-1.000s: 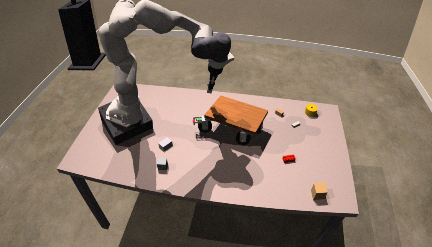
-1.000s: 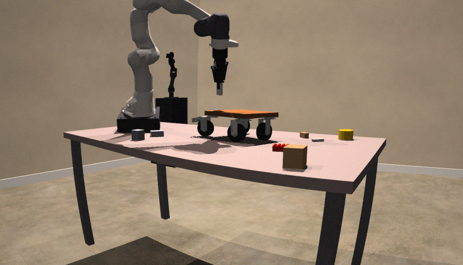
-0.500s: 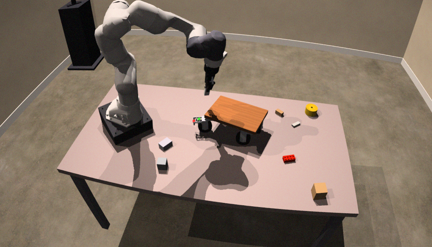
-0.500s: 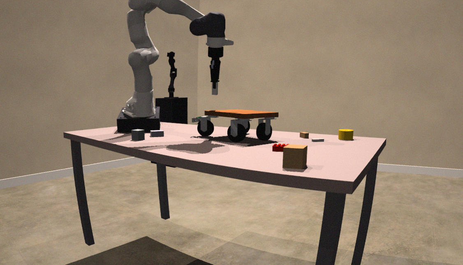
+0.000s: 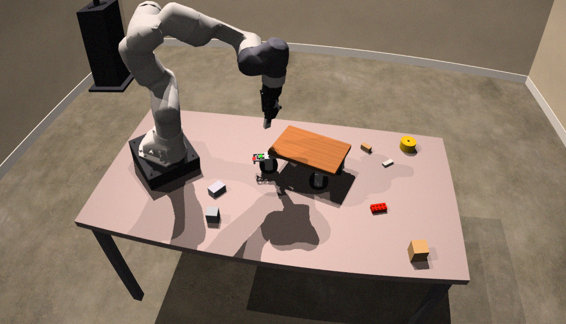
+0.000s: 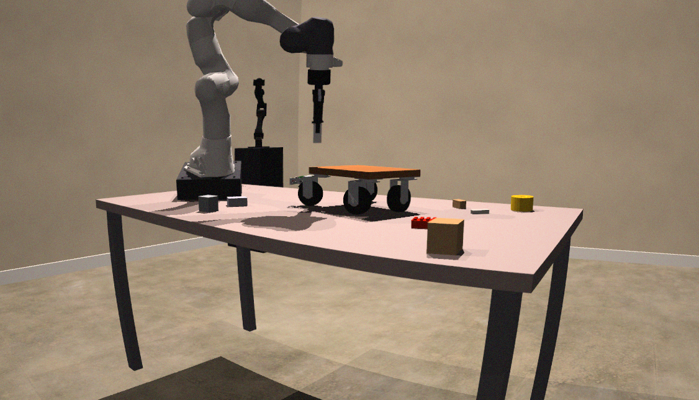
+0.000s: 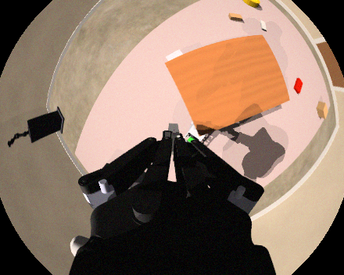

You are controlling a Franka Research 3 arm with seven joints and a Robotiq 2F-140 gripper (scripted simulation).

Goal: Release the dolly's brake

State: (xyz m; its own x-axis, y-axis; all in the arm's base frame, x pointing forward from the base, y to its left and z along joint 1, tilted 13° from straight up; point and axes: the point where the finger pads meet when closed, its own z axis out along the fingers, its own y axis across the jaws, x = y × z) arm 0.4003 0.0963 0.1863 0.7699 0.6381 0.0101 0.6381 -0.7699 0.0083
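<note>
Now: the brake pedal 150 mm below my hand, 60 mm to the right of it and 40 mm behind it. The rest, counted from my hand: red brick: 480 mm ahead, 230 mm to the right, 220 mm below; small brown block: 450 mm ahead, 220 mm below, 150 mm to the left; grey block: 340 mm to the right, 210 mm below, 180 mm behind.
</note>
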